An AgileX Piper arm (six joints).
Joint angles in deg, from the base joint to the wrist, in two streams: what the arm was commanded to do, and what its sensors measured. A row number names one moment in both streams.
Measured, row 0:
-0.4 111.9 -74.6 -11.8 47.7 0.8
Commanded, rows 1 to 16:
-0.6 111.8 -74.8 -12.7 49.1 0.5
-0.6 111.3 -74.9 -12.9 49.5 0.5
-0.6 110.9 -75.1 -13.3 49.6 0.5
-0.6 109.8 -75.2 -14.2 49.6 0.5
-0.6 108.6 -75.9 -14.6 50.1 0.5
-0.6 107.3 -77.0 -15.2 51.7 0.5
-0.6 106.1 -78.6 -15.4 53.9 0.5
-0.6 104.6 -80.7 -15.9 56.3 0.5
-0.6 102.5 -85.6 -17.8 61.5 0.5
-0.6 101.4 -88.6 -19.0 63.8 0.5
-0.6 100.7 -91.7 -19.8 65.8 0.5
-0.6 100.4 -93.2 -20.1 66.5 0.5
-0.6 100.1 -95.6 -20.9 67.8 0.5
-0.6 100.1 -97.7 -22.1 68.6 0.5
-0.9 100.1 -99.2 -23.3 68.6 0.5
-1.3 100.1 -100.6 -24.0 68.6 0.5
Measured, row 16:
-0.6 100.4 -98.8 -22.2 67.8 0.7
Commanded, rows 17 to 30:
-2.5 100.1 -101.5 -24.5 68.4 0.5
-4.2 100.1 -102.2 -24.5 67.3 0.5
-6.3 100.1 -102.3 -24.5 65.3 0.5
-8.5 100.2 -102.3 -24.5 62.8 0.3
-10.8 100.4 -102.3 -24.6 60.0 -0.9
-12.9 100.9 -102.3 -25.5 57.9 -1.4
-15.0 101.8 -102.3 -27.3 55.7 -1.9
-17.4 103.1 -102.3 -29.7 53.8 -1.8
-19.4 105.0 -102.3 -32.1 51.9 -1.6
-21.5 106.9 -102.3 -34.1 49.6 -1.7
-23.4 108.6 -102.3 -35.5 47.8 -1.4
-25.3 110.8 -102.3 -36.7 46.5 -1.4
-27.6 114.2 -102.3 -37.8 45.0 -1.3
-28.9 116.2 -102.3 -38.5 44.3 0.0
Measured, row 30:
-27.1 113.6 -102.1 -36.9 46.1 -1.3
